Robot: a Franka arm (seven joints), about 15 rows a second.
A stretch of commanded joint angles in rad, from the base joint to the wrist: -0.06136 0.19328 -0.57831 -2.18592 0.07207 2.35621 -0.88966; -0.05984 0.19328 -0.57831 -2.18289 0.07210 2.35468 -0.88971; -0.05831 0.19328 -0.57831 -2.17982 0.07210 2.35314 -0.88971; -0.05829 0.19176 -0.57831 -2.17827 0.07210 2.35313 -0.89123; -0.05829 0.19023 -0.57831 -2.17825 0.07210 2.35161 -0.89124; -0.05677 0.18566 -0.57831 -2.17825 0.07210 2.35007 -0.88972; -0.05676 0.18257 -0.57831 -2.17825 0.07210 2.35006 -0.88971; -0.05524 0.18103 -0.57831 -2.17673 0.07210 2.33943 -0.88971; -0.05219 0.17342 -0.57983 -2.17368 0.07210 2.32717 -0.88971; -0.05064 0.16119 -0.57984 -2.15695 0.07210 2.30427 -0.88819; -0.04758 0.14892 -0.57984 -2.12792 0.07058 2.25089 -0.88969; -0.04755 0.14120 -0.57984 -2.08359 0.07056 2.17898 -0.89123; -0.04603 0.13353 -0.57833 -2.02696 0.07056 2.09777 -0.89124; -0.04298 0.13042 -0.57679 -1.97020 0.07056 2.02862 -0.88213; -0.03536 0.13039 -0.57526 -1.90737 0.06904 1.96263 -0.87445; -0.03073 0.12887 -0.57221 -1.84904 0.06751 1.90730 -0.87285; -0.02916 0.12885 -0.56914 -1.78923 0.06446 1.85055 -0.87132; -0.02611 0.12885 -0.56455 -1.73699 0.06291 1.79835 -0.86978; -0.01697 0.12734 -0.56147 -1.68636 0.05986 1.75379 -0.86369; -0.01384 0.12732 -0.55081 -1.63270 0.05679 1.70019 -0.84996; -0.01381 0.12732 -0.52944 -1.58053 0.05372 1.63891 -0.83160
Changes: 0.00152 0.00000 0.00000 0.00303 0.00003 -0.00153 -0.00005; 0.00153 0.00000 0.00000 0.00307 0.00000 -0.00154 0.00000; 0.00002 -0.00152 0.00000 0.00155 0.00000 -0.00001 -0.00152; 0.00000 -0.00153 0.00000 0.00002 0.00000 -0.00152 -0.00001; 0.00152 -0.00457 0.00000 0.00000 0.00000 -0.00154 0.00152; 0.00001 -0.00309 0.00000 0.00000 0.00000 -0.00001 0.00001; 0.00152 -0.00154 0.00000 0.00152 0.00000 -0.01063 0.00000; 0.00305 -0.00761 -0.00152 0.00305 0.00000 -0.01226 0.00000; 0.00155 -0.01223 -0.00001 0.01673 0.00000 -0.02290 0.00152; 0.00306 -0.01227 0.00000 0.02903 -0.00152 -0.05338 -0.00150; 0.00003 -0.00772 0.00000 0.04433 -0.00002 -0.07191 -0.00154; 0.00152 -0.00767 0.00151 0.05663 0.00000 -0.08121 -0.00001; 0.00305 -0.00311 0.00154 0.05676 0.00000 -0.06915 0.00911; 0.00762 -0.00003 0.00153 0.06283 -0.00152 -0.06599 0.00768; 0.00463 -0.00152 0.00305 0.05833 -0.00153 -0.05533 0.00160; 0.00157 -0.00002 0.00307 0.05981 -0.00305 -0.05675 0.00153; 0.00305 0.00000 0.00459 0.05224 -0.00155 -0.05220 0.00154; 0.00914 -0.00151 0.00308 0.05063 -0.00305 -0.04456 0.00609; 0.00313 -0.00002 0.01066 0.05366 -0.00307 -0.05360 0.01373; 0.00003 0.00000 0.02137 0.05217 -0.00307 -0.06128 0.01836
